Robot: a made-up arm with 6 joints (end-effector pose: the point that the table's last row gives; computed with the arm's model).
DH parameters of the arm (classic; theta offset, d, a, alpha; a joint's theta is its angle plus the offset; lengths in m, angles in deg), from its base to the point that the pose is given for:
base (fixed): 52.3 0 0.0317 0
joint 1: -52.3 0.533 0.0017 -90
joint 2: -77.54 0 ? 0
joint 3: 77.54 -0.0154 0.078 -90
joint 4: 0 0.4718 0.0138 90
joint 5: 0 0.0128 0.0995 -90
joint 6: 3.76 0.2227 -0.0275 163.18
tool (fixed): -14.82 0.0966 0 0
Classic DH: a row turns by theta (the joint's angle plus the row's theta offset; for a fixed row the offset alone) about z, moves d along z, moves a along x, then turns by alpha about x.
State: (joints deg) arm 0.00 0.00 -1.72 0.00 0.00 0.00
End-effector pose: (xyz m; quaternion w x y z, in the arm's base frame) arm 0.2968 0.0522 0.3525 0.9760 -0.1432 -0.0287 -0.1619
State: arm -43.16 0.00 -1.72 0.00 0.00 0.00
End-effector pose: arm 0.2402 -0.1449 0.3525 0.8480 -0.1437 0.0259 -0.5095
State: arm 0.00 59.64 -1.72 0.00 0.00 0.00
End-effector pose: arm 0.0046 0.0522 0.2039 0.8610 -0.2047 0.4604 -0.0692
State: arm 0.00 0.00 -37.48 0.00 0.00 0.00
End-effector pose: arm 0.6109 0.0522 0.5723 0.9200 -0.0866 -0.3270 -0.1980
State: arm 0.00 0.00 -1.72 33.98 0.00 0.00
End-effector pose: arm 0.3055 -0.0041 0.3527 0.8873 -0.1367 0.0157 -0.4401
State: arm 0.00 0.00 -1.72 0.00 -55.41 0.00
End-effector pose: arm 0.3685 0.0522 0.4718 0.8507 -0.0515 -0.4792 -0.2099
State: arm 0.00 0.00 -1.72 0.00 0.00 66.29
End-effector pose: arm 0.3392 0.0579 0.3537 0.7310 -0.1196 0.0568 -0.6694
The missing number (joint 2, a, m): 0.4263
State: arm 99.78 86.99 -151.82 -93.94 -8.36 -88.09
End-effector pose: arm -0.2340 0.9880 0.2868 0.6340 0.1191 0.5413 -0.5393
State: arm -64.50 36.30 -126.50 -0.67 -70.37 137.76
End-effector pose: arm 0.3188 -0.6149 1.0762 0.0214 0.7013 -0.6544 -0.2819
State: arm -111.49 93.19 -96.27 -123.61 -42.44 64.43
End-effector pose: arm -0.0119 -0.3632 -0.0750 0.7849 0.1114 -0.2003 -0.5756
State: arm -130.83 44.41 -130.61 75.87 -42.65 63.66
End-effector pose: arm -0.6815 -0.5043 0.9041 0.6770 -0.0010 0.6870 0.2639
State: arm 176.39 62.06 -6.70 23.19 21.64 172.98
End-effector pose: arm 0.0516 0.0846 0.1586 0.7182 -0.0154 -0.5840 -0.3779
